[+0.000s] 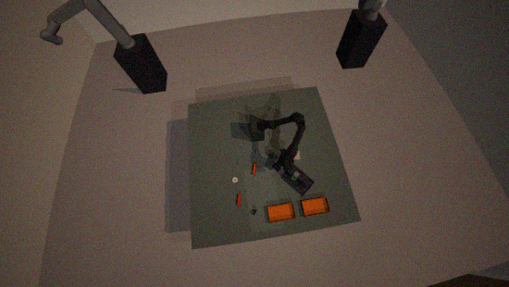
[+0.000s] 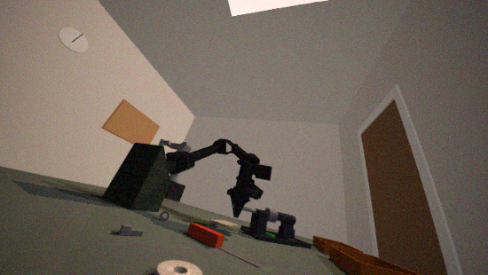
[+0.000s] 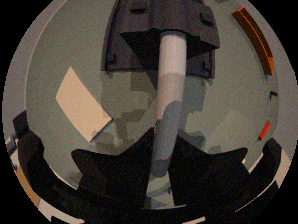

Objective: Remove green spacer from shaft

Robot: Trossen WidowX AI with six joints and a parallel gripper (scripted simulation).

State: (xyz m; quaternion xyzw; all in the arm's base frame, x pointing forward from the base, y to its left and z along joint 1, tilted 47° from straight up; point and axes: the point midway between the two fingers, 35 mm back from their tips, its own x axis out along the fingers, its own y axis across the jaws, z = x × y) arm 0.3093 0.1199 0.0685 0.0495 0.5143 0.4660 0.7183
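The grey shaft is 7 cm ahead of my gripper tip, 5 cm to the left of it and 4 cm above it. Round my gripper tip: white ring 39 cm to the right, 7 cm ahead, 4 cm below; beige card 11 cm to the left, 8 cm behind, 4 cm below; greenish spacer 12 cm ahead, 8 cm to the left, 3 cm below.
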